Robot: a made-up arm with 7 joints. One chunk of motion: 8 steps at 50 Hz.
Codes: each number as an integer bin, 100 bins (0 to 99) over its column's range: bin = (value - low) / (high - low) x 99, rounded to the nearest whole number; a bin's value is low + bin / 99 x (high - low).
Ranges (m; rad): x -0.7..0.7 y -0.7..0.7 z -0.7..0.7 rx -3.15..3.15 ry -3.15..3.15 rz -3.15..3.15
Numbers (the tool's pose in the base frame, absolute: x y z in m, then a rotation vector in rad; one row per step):
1: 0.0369 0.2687 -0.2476 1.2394 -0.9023 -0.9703
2: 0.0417 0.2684 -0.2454 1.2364 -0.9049 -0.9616
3: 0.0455 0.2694 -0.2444 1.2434 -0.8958 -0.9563
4: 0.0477 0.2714 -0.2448 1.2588 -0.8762 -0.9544
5: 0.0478 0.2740 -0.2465 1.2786 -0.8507 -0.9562
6: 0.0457 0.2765 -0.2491 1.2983 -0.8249 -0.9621
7: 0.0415 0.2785 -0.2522 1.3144 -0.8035 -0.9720
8: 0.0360 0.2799 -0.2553 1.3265 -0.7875 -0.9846
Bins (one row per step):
1: 52 69 32 69 35 34
2: 52 68 32 69 35 34
3: 53 69 32 69 35 34
4: 53 69 32 69 36 35
5: 53 69 32 70 36 34
6: 53 69 32 70 37 34
7: 52 69 32 70 37 34
8: 52 69 31 70 37 34

